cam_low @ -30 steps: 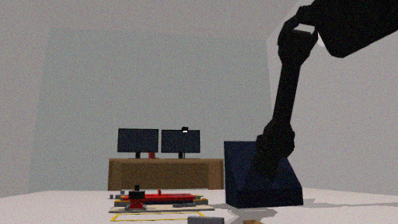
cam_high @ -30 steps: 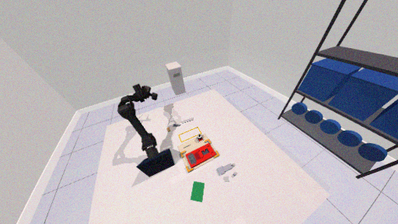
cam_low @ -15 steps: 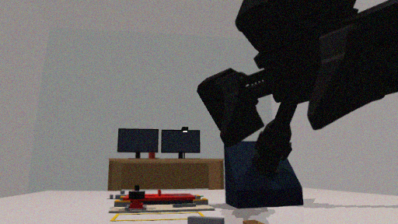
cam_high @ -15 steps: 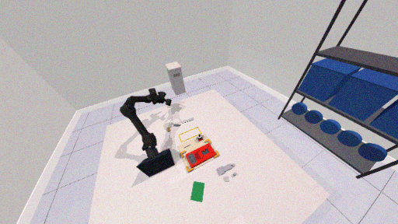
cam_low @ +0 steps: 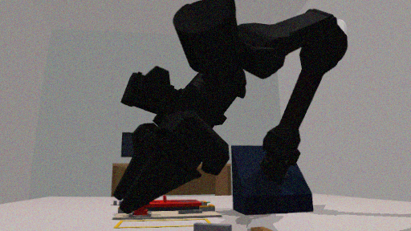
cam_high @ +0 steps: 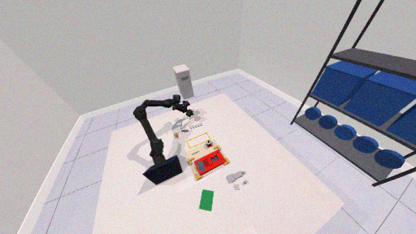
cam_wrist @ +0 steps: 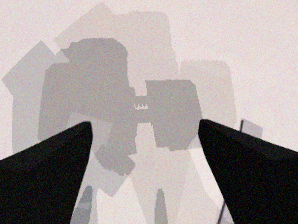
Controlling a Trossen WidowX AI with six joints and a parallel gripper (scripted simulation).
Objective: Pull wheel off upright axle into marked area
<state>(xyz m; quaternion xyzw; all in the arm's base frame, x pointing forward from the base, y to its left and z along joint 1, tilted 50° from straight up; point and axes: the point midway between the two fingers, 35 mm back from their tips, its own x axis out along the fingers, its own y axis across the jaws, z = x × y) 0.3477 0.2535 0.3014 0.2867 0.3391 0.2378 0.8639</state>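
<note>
Now: the wheel 1 cm behind my gripper tip, 37 cm to the right of it and 3 cm below it. Round my gripper tip: green card: 20 cm behind, 69 cm to the right, 7 cm below.
</note>
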